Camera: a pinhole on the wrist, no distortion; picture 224 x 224 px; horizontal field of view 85.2 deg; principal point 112.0 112.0 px. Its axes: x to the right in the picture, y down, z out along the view. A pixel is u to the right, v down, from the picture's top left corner.
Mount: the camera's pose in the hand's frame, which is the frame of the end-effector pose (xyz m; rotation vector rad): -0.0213 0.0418 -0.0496 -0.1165 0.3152 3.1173
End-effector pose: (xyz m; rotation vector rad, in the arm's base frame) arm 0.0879 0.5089 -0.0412 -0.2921 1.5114 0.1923
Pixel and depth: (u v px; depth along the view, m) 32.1 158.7 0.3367
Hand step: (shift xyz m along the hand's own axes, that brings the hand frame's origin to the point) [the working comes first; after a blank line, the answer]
In the camera's frame: -0.2209 0.1291 0.3367

0.1725 -0.0170 0.3216
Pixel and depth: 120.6 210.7 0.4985
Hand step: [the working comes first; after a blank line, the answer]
In the camera's frame: 0.0352 0.4040 0.4985

-0.0984 -0.2543 0.5155
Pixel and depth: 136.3 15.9 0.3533
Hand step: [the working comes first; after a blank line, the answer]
In the camera's frame: 0.0705 -0.2788 0.3533

-0.1137 0.3855 0.2347
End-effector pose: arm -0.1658 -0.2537 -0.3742 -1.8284 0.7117 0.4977
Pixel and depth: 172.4 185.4 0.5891
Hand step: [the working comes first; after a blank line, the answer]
In the camera's frame: 0.2921 0.3550 0.5891

-0.3606 -0.1885 0.5751
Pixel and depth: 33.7 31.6 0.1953
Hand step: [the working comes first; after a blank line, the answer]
In the camera's frame: -0.1256 -0.1289 0.1953

0.0914 0.2074 0.1248
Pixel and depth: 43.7 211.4 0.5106
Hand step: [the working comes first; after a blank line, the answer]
In the camera's frame: -0.2863 0.4167 0.5106

0.2211 -0.2639 0.5538
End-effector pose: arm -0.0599 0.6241 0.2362 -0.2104 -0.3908 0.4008
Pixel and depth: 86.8 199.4 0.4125
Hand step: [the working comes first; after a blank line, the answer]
In the camera's frame: -0.0853 0.2960 0.4125

0.0295 -0.1655 0.4189
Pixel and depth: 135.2 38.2 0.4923
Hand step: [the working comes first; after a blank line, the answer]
In the camera's frame: 0.0938 -0.2983 0.4923

-0.1468 0.4325 0.3648
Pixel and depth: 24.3 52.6 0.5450
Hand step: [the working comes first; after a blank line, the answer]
In the camera's frame: -0.3924 -0.2658 0.5450

0.3337 0.4118 0.4590
